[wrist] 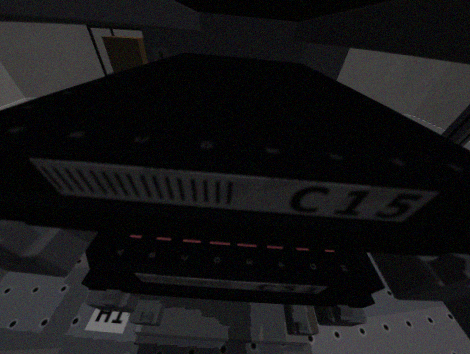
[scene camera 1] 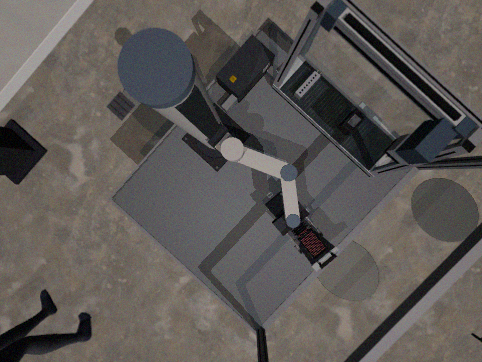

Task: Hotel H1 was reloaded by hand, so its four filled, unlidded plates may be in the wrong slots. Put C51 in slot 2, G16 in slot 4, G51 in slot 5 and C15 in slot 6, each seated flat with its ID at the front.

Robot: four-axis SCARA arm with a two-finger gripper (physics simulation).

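Frame: origin at the arm's base, x right, y ahead, z up, level; centimetres.
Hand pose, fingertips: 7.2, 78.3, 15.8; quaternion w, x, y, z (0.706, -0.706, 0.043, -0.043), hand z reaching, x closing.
Observation:
Each offset is from my fingertips to the centre of the thing, as dx, dy, dz. "*": to the spot under its first point. Level surfaces: height alone.
Plate C15 @[-0.4, -2.2, +2.6] (wrist: 215, 110), black with a barcode and ID on its front, fills the middle of the wrist view, near the camera. Its front edge slopes slightly. Below it is another black plate @[-0.3, -2.3, -1.0] (wrist: 225, 262) with red marks; its faint label seems to read C51. Hotel H1 shows its tag @[* -10.9, -7.1, -14.5] (wrist: 107, 320) below; from above the hotel @[* +6.4, +5.6, +16.5] (scene camera 1: 317, 267) holds a plate with red wells @[-0.3, -2.3, +13.2] (scene camera 1: 312, 242). My gripper (scene camera 1: 299, 229) is at the hotel's inner end, open with nothing gripped; its fingertips are hidden. I cannot identify G16, G51 or the slot numbers.
A dark block @[-2.4, -19.4, -11.0] (scene camera 1: 276, 204) stands beside the gripper. A large framed enclosure @[* -58.7, -24.2, -5.8] (scene camera 1: 345, 131) is at the upper right. A black box @[* -47.6, -89.6, -3.0] (scene camera 1: 246, 65) with a yellow mark is at the table's upper edge. The grey table @[dz -14.5] (scene camera 1: 165, 200) ends near the hotel's outer end.

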